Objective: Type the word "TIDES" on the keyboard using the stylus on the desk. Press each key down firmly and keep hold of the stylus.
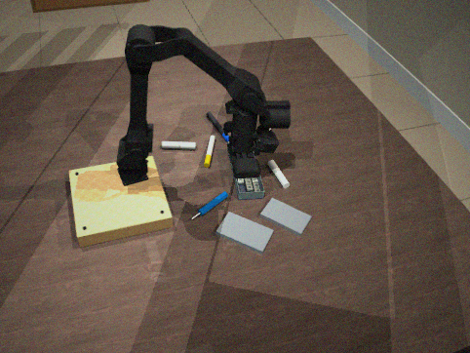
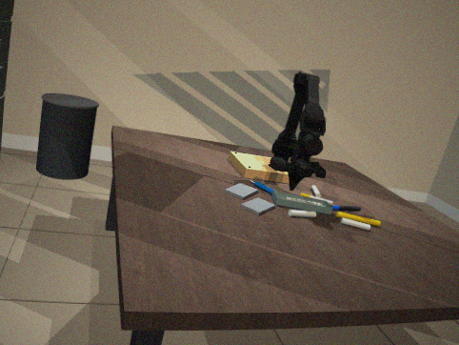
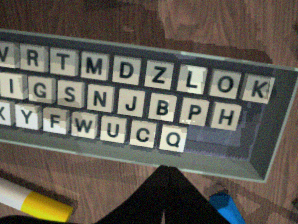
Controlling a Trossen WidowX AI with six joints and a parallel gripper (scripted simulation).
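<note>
My gripper tip is 120 mm past the blue stylus, 60 mm to the left of it and 30 mm above it. Round my gripper tip: blue-capped black pen: 200 mm to the left, 50 mm ahead, 30 mm below; then grey stylus tip: 150 mm behind, 70 mm to the right, 30 mm below.
</note>
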